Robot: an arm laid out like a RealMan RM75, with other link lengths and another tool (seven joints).
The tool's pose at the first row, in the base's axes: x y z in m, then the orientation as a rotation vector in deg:
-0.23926, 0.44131, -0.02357, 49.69, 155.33, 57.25
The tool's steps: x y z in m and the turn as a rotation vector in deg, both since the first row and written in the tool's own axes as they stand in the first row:
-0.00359, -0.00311, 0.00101, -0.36, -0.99, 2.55
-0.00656, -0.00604, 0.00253, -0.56, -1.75, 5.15
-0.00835, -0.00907, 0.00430, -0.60, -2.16, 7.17
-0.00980, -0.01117, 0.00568, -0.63, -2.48, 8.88
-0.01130, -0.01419, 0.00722, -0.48, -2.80, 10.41
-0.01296, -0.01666, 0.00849, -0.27, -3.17, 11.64
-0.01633, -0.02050, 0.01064, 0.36, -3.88, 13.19
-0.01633, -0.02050, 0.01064, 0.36, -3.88, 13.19
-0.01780, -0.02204, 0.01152, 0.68, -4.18, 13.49
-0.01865, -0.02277, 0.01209, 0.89, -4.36, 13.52
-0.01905, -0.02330, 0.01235, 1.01, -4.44, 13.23
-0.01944, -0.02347, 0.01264, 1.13, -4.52, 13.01
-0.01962, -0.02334, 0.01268, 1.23, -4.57, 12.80
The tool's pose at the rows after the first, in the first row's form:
-0.23746, 0.43796, -0.02659, 53.55, 153.79, 57.49
-0.23593, 0.43535, -0.02984, 57.43, 152.46, 57.66
-0.23535, 0.43347, -0.03325, 60.40, 151.61, 57.76
-0.23472, 0.43214, -0.03575, 62.91, 150.87, 57.85
-0.23445, 0.43030, -0.03896, 65.19, 150.28, 57.66
-0.23386, 0.42856, -0.04162, 67.06, 149.76, 57.31
-0.23224, 0.42552, -0.04596, 69.51, 149.13, 56.22
-0.23224, 0.42552, -0.04596, 69.51, 149.13, 56.22
-0.23149, 0.42424, -0.04773, 70.05, 149.01, 55.64
-0.23096, 0.42363, -0.04869, 70.16, 149.00, 55.24
-0.23080, 0.42323, -0.04926, 69.79, 149.11, 54.99
-0.23047, 0.42307, -0.04962, 69.51, 149.20, 54.75
-0.23025, 0.42307, -0.04958, 69.24, 149.29, 54.56

